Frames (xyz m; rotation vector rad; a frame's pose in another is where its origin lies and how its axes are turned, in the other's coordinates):
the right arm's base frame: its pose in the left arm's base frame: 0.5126 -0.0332 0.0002 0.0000 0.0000 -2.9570
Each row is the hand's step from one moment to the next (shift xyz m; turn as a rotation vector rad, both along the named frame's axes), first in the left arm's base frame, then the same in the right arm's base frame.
Working: the left arm's base frame: its pose in the right arm's base frame: 0.4978 -0.1267 -0.0002 0.0000 0.0000 2.9570

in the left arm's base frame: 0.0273 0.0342 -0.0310 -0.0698 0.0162 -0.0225
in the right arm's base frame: -0.0331 -0.0286 -0.0310 0.0656 -0.0287 -0.0225
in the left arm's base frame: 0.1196 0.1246 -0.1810 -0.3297 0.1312 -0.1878
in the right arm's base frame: -0.1404 -0.1005 -0.1810 0.3000 -0.1895 -0.1878
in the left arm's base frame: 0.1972 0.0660 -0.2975 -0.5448 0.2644 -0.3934
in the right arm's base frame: -0.2060 -0.0287 -0.2975 0.4870 -0.3599 -0.3934
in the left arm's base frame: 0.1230 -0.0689 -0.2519 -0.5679 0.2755 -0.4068
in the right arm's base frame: -0.1083 0.0903 -0.2519 0.5077 -0.3751 -0.4068
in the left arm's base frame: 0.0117 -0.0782 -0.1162 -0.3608 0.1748 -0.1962
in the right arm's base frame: 0.0029 0.0790 -0.1162 0.3226 -0.2381 -0.1962
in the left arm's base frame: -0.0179 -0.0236 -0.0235 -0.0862 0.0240 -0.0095
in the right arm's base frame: 0.0219 0.0199 -0.0235 0.0803 -0.0394 -0.0095
